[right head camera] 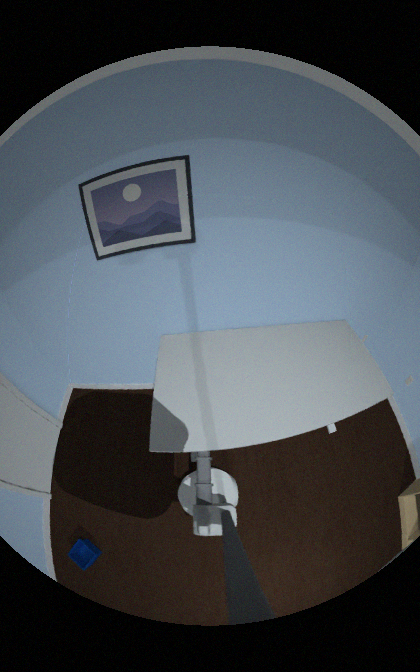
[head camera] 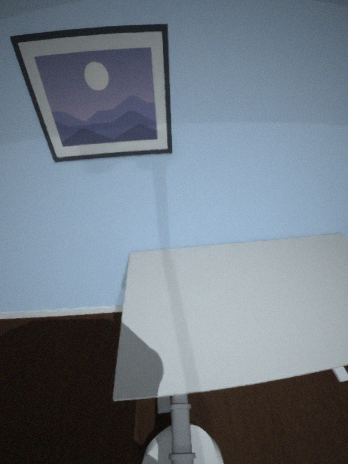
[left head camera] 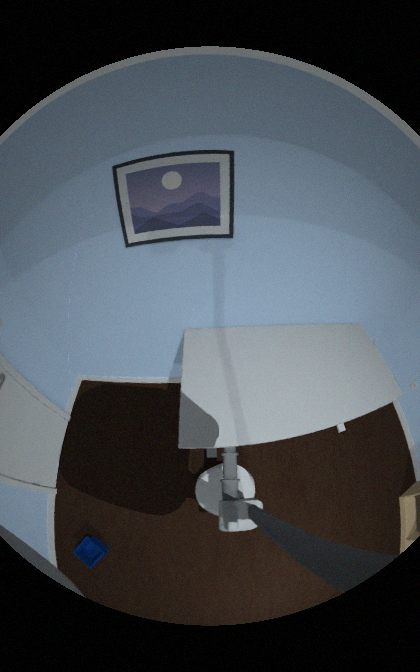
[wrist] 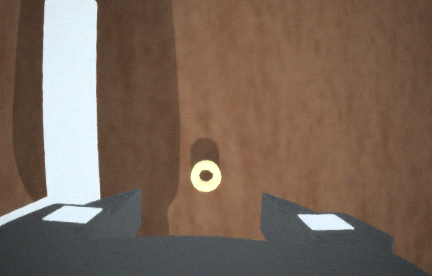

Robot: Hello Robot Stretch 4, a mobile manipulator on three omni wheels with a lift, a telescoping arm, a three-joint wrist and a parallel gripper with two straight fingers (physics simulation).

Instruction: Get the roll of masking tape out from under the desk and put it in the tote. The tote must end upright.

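Places are measured from the robot's base along level axes (x ahead, y left, z up), in centimetres.
Pixels of known places: gripper, fingertip midpoint: (wrist: 201, 209).
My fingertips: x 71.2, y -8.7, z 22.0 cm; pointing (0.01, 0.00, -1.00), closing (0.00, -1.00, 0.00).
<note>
Behind a point stands the place of what it marks.
The roll of masking tape (wrist: 213, 184) @(x 68.0, y -10.3, z -0.5 cm), a pale yellow ring, lies flat on the floor in the wrist view, a little ahead of the gap between the fingertips. My gripper (wrist: 201, 209) @(x 71.2, y -8.7, z 22.0 cm) is open and empty, above the floor, with the roll apart from both fingers. The desk (head camera: 240, 310) @(x 54.9, y -30.8, z 69.3 cm) (left head camera: 280, 380) @(x 57.5, y -28.4, z 69.3 cm) (right head camera: 265, 380) hides the gripper and the roll from the head views. The blue tote (left head camera: 90, 551) @(x -89.3, y 108.3, z -2.4 cm) (right head camera: 84, 553) stands on the floor at the lower left of the left and right head views, its open side up.
A white desk leg bar (wrist: 70, 100) runs along the left of the wrist view, left of the roll. The arm (head camera: 181, 432) @(x 14.4, y -0.2, z 56.2 cm) (left head camera: 229, 465) @(x 15.8, y 0.1, z 56.2 cm) (right head camera: 204, 470) reaches under the desk's front edge. A beige box-like piece (left head camera: 407, 520) (right head camera: 407, 520) stands at the far right. A framed picture (head camera: 96, 75) @(x 98.3, y 25.7, z 160.4 cm) hangs on the wall.
</note>
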